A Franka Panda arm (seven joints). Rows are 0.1 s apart.
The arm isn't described. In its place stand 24 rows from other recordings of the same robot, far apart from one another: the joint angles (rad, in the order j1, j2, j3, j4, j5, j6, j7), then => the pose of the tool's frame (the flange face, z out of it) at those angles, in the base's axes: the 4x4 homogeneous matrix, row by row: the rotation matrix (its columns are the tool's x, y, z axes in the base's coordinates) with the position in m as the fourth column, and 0 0 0 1 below.
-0.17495, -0.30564, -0.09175, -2.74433, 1.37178, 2.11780, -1.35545 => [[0.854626 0.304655 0.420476 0.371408], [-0.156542 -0.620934 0.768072 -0.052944], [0.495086 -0.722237 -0.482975 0.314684], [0 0 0 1]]
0.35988, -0.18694, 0.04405, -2.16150, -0.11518, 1.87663, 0.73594 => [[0.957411 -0.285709 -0.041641 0.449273], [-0.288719 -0.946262 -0.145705 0.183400], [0.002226 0.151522 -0.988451 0.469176], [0 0 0 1]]
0.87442, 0.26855, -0.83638, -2.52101, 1.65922, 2.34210, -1.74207 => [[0.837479 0.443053 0.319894 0.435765], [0.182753 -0.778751 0.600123 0.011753], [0.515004 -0.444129 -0.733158 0.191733], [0 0 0 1]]
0.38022, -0.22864, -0.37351, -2.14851, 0.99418, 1.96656, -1.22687 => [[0.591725 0.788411 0.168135 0.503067], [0.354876 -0.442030 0.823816 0.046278], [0.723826 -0.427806 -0.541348 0.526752], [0 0 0 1]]
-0.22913, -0.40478, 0.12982, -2.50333, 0.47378, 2.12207, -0.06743 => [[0.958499 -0.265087 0.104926 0.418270], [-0.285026 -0.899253 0.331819 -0.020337], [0.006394 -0.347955 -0.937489 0.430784], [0 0 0 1]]
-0.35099, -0.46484, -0.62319, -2.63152, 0.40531, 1.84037, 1.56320 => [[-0.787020 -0.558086 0.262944 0.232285], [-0.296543 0.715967 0.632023 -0.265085], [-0.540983 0.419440 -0.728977 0.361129], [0 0 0 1]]
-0.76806, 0.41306, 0.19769, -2.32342, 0.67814, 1.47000, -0.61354 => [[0.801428 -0.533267 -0.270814 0.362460], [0.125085 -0.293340 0.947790 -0.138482], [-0.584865 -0.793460 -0.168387 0.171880], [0 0 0 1]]
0.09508, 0.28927, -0.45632, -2.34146, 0.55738, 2.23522, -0.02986 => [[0.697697 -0.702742 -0.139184 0.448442], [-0.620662 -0.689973 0.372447 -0.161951], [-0.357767 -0.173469 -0.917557 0.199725], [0 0 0 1]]
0.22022, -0.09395, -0.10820, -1.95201, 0.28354, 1.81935, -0.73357 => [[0.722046 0.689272 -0.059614 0.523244], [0.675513 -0.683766 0.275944 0.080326], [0.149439 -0.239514 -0.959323 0.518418], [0 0 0 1]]
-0.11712, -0.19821, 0.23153, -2.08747, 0.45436, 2.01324, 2.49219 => [[-0.814256 -0.570410 0.107794 0.505717], [-0.499887 0.783385 0.369353 0.090630], [-0.295126 0.246863 -0.923016 0.523560], [0 0 0 1]]
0.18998, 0.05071, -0.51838, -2.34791, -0.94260, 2.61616, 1.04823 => [[0.775475 -0.593132 0.216407 0.499234], [-0.420206 -0.740664 -0.524255 -0.150714], [0.471238 0.315611 -0.823605 0.328683], [0 0 0 1]]
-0.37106, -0.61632, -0.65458, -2.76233, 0.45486, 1.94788, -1.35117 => [[0.839806 0.352572 0.412818 0.211289], [0.036623 -0.795473 0.604882 -0.246712], [0.541650 -0.492865 -0.680955 0.358062], [0 0 0 1]]
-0.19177, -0.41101, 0.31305, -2.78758, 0.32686, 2.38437, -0.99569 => [[0.656899 0.753947 0.006922 0.362032], [0.749730 -0.654143 0.100010 0.036969], [0.079930 -0.060507 -0.994962 0.322983], [0 0 0 1]]
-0.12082, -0.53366, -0.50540, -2.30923, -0.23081, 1.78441, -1.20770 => [[0.763693 0.645199 -0.022186 0.305680], [0.645505 -0.762628 0.041505 -0.271999], [0.009859 -0.046018 -0.998892 0.512522], [0 0 0 1]]
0.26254, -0.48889, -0.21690, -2.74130, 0.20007, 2.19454, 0.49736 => [[0.846703 -0.526695 -0.075409 0.355776], [-0.494180 -0.830999 0.255396 0.029577], [-0.197180 -0.178979 -0.963891 0.358594], [0 0 0 1]]
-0.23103, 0.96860, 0.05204, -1.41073, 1.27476, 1.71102, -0.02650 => [[0.697533 -0.711841 0.082037 0.688686], [-0.241596 -0.125852 0.962181 -0.040521], [-0.674595 -0.690973 -0.259764 0.134996], [0 0 0 1]]
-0.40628, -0.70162, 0.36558, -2.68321, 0.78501, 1.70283, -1.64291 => [[0.336662 0.934246 -0.117654 0.322438], [0.810687 -0.224015 0.540928 0.050329], [0.479004 -0.277491 -0.832799 0.419476], [0 0 0 1]]
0.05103, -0.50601, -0.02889, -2.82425, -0.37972, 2.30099, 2.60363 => [[-0.683733 -0.729289 0.025416 0.343967], [-0.708560 0.655165 -0.262110 0.000950], [0.174503 -0.197222 -0.964703 0.341291], [0 0 0 1]]
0.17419, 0.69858, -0.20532, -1.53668, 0.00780, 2.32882, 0.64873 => [[0.799082 -0.591838 0.105810 0.718061], [-0.580073 -0.805207 -0.123114 0.001988], [0.158062 0.037000 -0.986736 0.259877], [0 0 0 1]]
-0.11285, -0.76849, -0.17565, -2.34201, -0.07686, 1.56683, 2.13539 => [[-0.719654 -0.694325 -0.003337 0.294885], [-0.693674 0.718753 0.047010 -0.112559], [-0.030241 0.036145 -0.998889 0.586401], [0 0 0 1]]
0.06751, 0.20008, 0.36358, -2.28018, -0.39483, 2.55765, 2.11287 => [[0.188009 -0.967142 0.171138 0.488686], [-0.975777 -0.203773 -0.079600 0.231008], [0.111858 -0.152027 -0.982026 0.280786], [0 0 0 1]]
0.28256, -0.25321, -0.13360, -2.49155, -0.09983, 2.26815, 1.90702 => [[-0.120784 -0.992017 0.036237 0.440115], [-0.992117 0.119407 -0.038014 0.063738], [0.033384 -0.040543 -0.998620 0.381360], [0 0 0 1]]
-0.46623, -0.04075, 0.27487, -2.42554, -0.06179, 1.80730, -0.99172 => [[0.572406 0.609007 -0.549055 0.400019], [0.744157 -0.667038 0.035932 -0.083301], [-0.344357 -0.429151 -0.835014 0.291416], [0 0 0 1]]
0.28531, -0.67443, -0.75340, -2.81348, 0.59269, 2.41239, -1.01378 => [[0.838380 0.328394 0.435058 0.332813], [-0.007943 -0.790701 0.612151 -0.131326], [0.545028 -0.516671 -0.660300 0.362270], [0 0 0 1]]
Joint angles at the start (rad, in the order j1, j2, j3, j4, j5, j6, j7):
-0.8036 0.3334 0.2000 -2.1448 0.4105 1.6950 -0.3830
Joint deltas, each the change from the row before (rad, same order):
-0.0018 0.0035 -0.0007 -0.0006 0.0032 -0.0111 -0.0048
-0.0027 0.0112 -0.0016 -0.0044 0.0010 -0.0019 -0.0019
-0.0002 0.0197 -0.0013 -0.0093 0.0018 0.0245 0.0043
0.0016 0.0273 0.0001 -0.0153 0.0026 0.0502 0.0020
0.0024 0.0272 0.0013 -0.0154 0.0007 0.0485 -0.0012
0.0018 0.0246 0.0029 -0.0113 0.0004 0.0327 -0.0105
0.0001 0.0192 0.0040 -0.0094 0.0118 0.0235 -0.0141
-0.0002 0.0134 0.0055 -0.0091 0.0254 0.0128 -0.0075
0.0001 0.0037 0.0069 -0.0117 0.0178 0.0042 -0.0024
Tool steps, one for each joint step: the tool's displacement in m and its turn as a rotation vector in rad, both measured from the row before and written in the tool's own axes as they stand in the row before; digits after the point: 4 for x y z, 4 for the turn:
-0.0008 0.0012 0.0019 0.0101 -0.0112 -0.0014
0.0007 0.0049 0.0052 0.0103 -0.0121 0.0065
0.0045 0.0077 0.0088 0.0050 -0.0002 0.0156
0.0076 0.0100 0.0129 -0.0006 0.0106 0.0162
0.0068 0.0090 0.0138 -0.0032 0.0070 0.0113
0.0051 0.0065 0.0128 -0.0002 -0.0025 -0.0016
0.0037 0.0039 0.0106 0.0111 -0.0002 -0.0043
0.0023 0.0007 0.0093 0.0243 -0.0001 0.0036
-0.0004 -0.0014 0.0077 0.0168 -0.0059 0.0033

